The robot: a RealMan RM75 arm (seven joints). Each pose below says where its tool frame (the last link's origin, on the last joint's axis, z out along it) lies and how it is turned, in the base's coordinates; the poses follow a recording.
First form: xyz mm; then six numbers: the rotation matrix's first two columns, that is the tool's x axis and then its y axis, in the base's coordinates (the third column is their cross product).
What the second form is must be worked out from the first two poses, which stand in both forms.
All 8 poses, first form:
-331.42, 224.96, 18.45, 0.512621, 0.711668, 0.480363, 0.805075, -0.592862, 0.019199
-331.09, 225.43, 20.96, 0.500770, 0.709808, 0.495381, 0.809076, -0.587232, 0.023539
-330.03, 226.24, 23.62, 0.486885, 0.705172, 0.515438, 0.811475, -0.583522, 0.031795
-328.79, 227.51, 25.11, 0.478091, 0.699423, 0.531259, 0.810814, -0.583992, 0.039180
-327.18, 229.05, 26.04, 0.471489, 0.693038, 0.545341, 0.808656, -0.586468, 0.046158
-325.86, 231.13, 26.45, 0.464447, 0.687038, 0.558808, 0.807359, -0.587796, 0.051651
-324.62, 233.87, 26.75, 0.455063, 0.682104, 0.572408, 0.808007, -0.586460, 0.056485
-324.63, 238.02, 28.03, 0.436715, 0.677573, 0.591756, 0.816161, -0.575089, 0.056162
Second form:
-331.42, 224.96, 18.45, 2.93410, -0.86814, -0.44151, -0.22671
-331.09, 225.43, 20.96, 2.92863, -0.86460, -0.44420, -0.23484
-330.03, 226.24, 23.62, 2.92431, -0.86046, -0.44589, -0.24656
-328.79, 227.51, 25.11, 2.92253, -0.85784, -0.44545, -0.25629
-327.18, 229.05, 26.04, 2.92188, -0.85588, -0.44398, -0.26524
-325.86, 231.13, 26.45, 2.91986, -0.85376, -0.44302, -0.27355
-324.62, 233.87, 26.75, 2.91621, -0.85091, -0.44341, -0.28169
-324.63, 238.02, 28.03, 2.90129, -0.84513, -0.44830, -0.29116

